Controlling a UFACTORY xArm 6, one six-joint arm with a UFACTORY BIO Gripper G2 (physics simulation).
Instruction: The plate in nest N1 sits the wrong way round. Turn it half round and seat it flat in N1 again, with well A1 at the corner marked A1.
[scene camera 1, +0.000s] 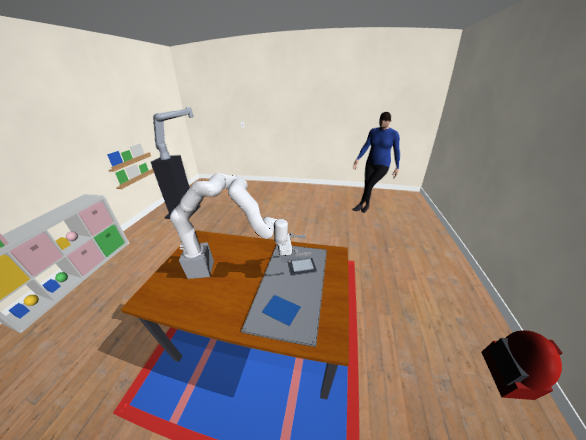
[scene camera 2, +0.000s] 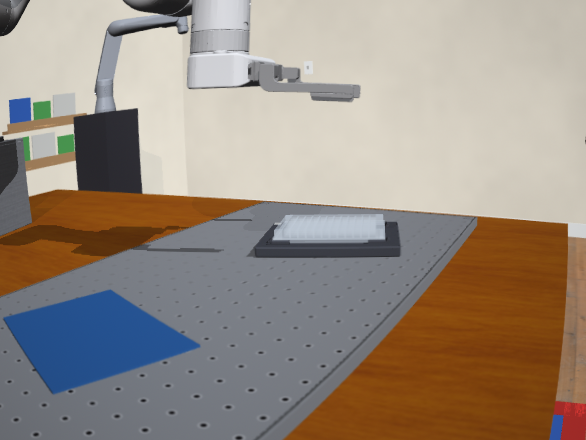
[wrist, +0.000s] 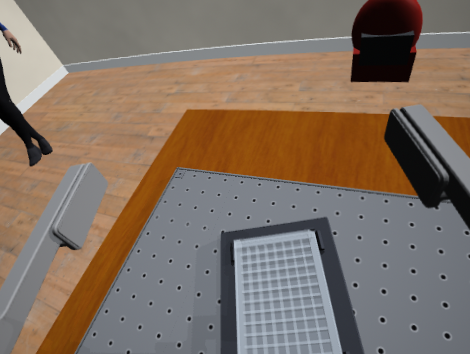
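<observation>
The clear, pale plate (scene camera 1: 302, 265) (scene camera 2: 330, 227) (wrist: 280, 295) with a grid of wells sits in the dark nest (scene camera 1: 305, 273) (scene camera 2: 327, 251) (wrist: 228, 300) towards the far end of the grey board. It looks level in scene camera 2. The wrist view cuts off its near end. The A1 mark and well A1 cannot be made out. My gripper (scene camera 1: 300, 236) (scene camera 2: 335, 92) (wrist: 250, 180) is wide open and empty, well above the board. In the wrist view the fingers stand far apart, left and right, with the plate lower down in the picture.
A blue square (scene camera 1: 281, 310) (scene camera 2: 100, 340) lies on the perforated grey board (scene camera 1: 305, 330) (scene camera 2: 250, 300) (wrist: 390, 240). The wooden table (scene camera 1: 230, 310) (scene camera 2: 400, 350) (wrist: 280, 140) carries the board. A person (scene camera 1: 382, 147) stands beyond the table. A red and black object (scene camera 1: 535, 365) (wrist: 387, 30) is off to the side.
</observation>
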